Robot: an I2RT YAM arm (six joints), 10 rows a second.
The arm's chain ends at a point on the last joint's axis. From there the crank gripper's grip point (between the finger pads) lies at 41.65 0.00 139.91 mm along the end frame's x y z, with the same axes.
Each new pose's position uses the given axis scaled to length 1; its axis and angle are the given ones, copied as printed.
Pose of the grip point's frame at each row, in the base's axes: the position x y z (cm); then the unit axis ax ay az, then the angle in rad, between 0 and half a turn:
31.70 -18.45 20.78 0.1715 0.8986 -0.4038 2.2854
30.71 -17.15 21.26 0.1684 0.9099 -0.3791 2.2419
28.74 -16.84 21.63 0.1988 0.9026 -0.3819 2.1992
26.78 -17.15 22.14 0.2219 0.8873 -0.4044 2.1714
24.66 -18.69 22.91 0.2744 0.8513 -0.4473 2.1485
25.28 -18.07 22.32 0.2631 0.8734 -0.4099 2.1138
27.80 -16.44 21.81 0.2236 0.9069 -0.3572 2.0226
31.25 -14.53 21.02 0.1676 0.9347 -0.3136 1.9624
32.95 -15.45 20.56 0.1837 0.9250 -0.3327 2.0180
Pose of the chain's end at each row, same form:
26.33 -8.03 29.48 0.1715 0.8986 -0.4038 2.2854
24.59 -7.28 30.10 0.1684 0.9099 -0.3791 2.2419
22.40 -6.83 30.16 0.1988 0.9026 -0.3819 2.1992
20.54 -6.63 30.10 0.2219 0.8873 -0.4044 2.1714
19.13 -7.18 29.98 0.2744 0.8513 -0.4473 2.1485
18.82 -7.31 29.78 0.2631 0.8734 -0.4099 2.1138
19.51 -6.99 29.23 0.2236 0.9069 -0.3572 2.0226
21.61 -6.39 28.36 0.1676 0.9347 -0.3136 1.9624
24.11 -6.73 28.23 0.1837 0.9250 -0.3327 2.0180

